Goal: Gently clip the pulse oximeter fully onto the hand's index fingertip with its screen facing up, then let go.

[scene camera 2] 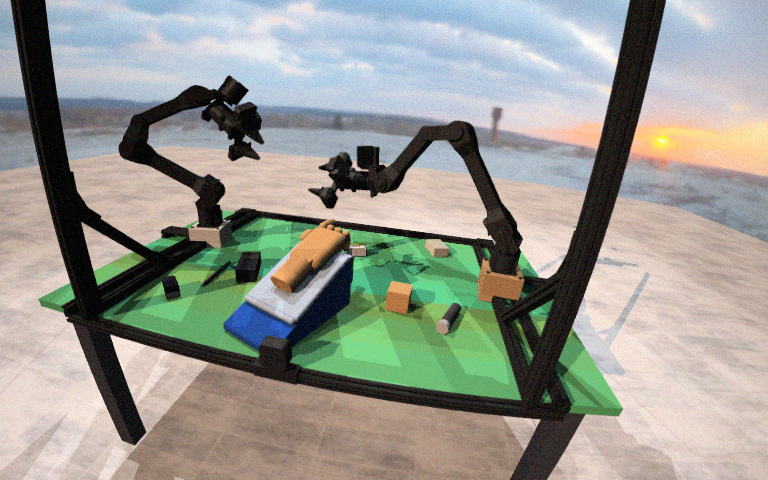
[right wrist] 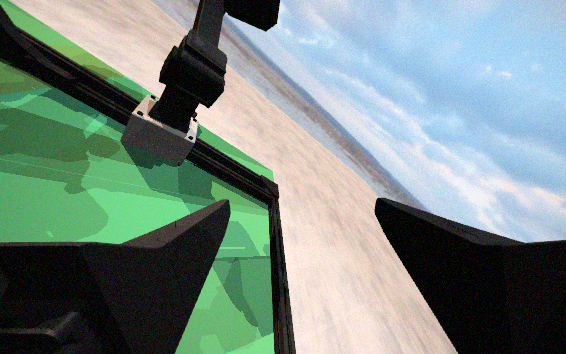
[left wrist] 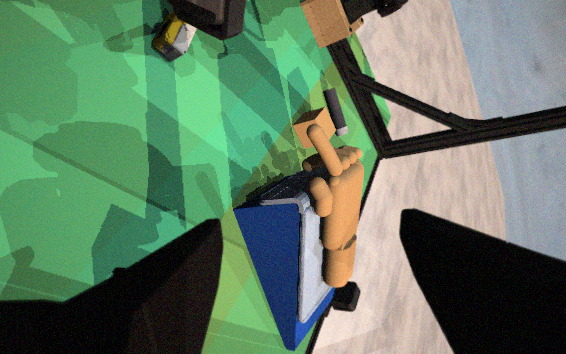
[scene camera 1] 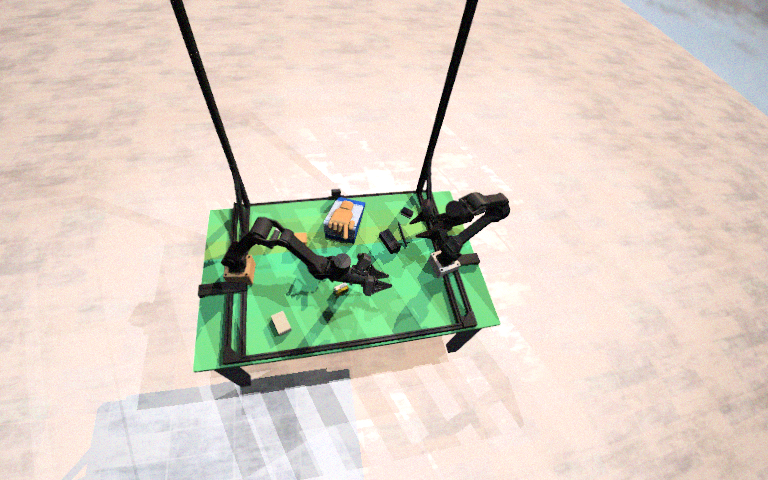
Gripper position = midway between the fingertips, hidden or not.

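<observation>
The left gripper [scene camera 2: 261, 151] is open and holds nothing; the left gripper also shows in the left wrist view [left wrist: 311, 227] and in scene camera 1 [scene camera 1: 412, 229]. The right gripper [scene camera 2: 313, 178] is in the scene too, showing as well in the right wrist view [right wrist: 302, 205] and in scene camera 1 [scene camera 1: 390, 280]. A tan cube [left wrist: 320, 116] rests on the table, and the cube is out of frame in the right wrist view. There are also an index finger [left wrist: 315, 133] and a pulse oximeter [left wrist: 174, 37], and the oximeter is out of frame in the right wrist view. A blue and grey block [scene camera 1: 358, 207] is there as well, and the block also shows in the left wrist view [left wrist: 282, 232].
</observation>
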